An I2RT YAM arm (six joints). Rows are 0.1 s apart.
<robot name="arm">
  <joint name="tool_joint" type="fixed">
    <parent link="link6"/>
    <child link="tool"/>
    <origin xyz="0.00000 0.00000 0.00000" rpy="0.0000 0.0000 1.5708"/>
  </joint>
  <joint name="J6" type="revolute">
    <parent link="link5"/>
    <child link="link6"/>
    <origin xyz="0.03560 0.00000 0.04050" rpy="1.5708 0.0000 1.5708"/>
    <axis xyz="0 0 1"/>
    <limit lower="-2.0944" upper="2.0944"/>
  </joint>
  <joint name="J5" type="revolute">
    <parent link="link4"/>
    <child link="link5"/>
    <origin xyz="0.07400 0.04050 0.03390" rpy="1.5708 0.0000 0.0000"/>
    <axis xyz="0 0 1"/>
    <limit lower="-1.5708" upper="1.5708"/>
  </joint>
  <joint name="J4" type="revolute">
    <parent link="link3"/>
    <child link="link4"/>
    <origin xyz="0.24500 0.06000 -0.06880"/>
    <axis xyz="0 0 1"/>
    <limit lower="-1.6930" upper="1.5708"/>
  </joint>
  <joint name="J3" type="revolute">
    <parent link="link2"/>
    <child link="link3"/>
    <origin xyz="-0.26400 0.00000 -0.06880" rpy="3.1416 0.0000 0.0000"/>
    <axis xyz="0 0 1"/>
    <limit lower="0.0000" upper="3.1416"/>
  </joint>
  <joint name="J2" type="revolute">
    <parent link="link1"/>
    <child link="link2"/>
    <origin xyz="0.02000 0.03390 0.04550" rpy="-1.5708 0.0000 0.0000"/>
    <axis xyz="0 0 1"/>
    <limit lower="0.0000" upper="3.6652"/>
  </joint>
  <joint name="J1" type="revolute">
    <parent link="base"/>
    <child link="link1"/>
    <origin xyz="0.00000 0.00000 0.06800"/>
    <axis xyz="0 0 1"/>
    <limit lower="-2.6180" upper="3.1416"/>
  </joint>
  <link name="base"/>
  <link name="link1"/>
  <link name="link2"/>
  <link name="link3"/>
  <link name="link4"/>
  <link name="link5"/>
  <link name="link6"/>
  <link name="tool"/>
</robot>
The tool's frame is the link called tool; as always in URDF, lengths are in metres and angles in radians.
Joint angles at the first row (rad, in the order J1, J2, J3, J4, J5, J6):
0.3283 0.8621 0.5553 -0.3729 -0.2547 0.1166
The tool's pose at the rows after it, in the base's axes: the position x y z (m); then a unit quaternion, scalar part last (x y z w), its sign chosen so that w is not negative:
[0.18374, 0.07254, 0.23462, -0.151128, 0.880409, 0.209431, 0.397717]
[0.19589, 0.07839, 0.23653, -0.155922, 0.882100, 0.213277, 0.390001]
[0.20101, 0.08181, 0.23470, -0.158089, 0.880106, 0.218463, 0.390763]
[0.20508, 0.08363, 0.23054, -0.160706, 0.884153, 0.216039, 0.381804]
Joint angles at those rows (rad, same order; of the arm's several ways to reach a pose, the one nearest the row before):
0.3298 0.9233 0.5934 -0.3344 -0.2592 0.1166
0.3359 0.9939 0.6333 -0.3175 -0.2684 0.1150
0.3420 1.0231 0.6366 -0.2854 -0.2746 0.1196
0.3436 1.0537 0.6412 -0.2808 -0.2746 0.1135

